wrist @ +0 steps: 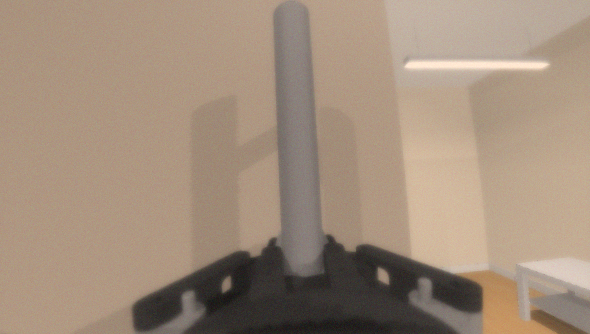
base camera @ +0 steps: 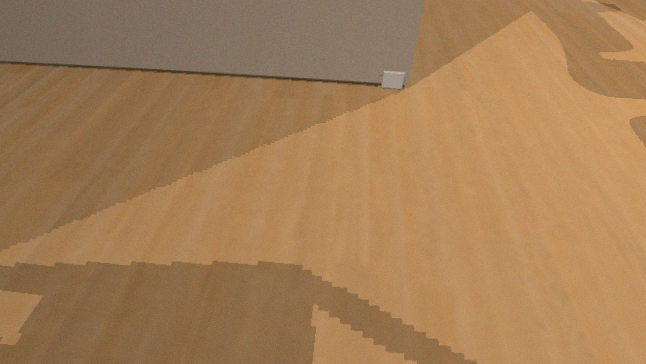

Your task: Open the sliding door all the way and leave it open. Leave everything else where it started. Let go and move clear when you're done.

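Places are measured from the arm's base along level axes (x back, y left, z down), in metres.
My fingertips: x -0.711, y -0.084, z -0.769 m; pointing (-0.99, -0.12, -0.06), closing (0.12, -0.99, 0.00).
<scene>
For each thing: its top centre in the pictures, then the offset to it from my fingertips. "pt": a spot on its surface instead. Level surfaces: height alone.
- grey upright bar handle, surface spot: (wrist: 296, 120) pt dx +0.055, dy +0.007, dz -0.085 m
- small white block, surface spot: (base camera: 393, 80) pt dx -0.002, dy -0.073, dz +1.147 m
- white table, surface height: dz +0.716 m
- wooden floor, surface height: dz +1.166 m
The sliding door (base camera: 210, 37) (wrist: 125, 75) is a plain panel, grey-brown in the base view and beige in the wrist view. In the base view its bottom edge runs across the upper left and its side edge stands near the small white block. A grey upright bar handle (wrist: 296, 120) stands out in front of the door in the wrist view. My gripper (wrist: 301, 241) is shut on the lower visible part of this handle, with one dark finger on each side. The gripper does not show in the base view. The handle's lower end is hidden behind the gripper.
A small white block (base camera: 393, 80) sits on the floor at the door's lower right corner. Right of the door edge, the wrist view shows a room with a ceiling light (wrist: 477, 64) and a white table (wrist: 555, 270) at the lower right. Shadows cross the wooden floor (base camera: 450, 200).
</scene>
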